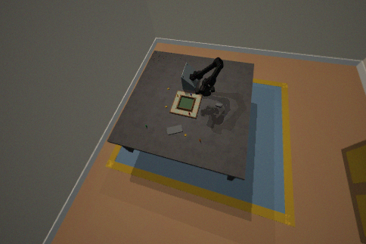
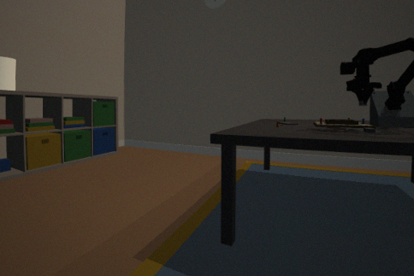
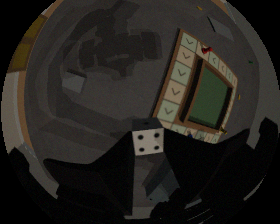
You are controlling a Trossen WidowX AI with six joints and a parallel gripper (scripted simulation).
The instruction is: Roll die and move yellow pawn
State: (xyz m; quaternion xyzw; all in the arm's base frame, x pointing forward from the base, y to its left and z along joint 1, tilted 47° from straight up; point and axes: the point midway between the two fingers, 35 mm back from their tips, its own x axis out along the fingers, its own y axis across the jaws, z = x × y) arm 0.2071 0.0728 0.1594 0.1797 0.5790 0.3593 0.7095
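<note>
Now: gripper tip 2 cm past the yellow pawn, 29 cm to the left of it and 10 cm above it. The rest, counted from my gripper tip: grey flat card: 37 cm ahead, 24 cm to the right, 12 cm below; white die: right at my gripper tip; red pawn: 18 cm ahead, 13 cm to the right, 10 cm below.
</note>
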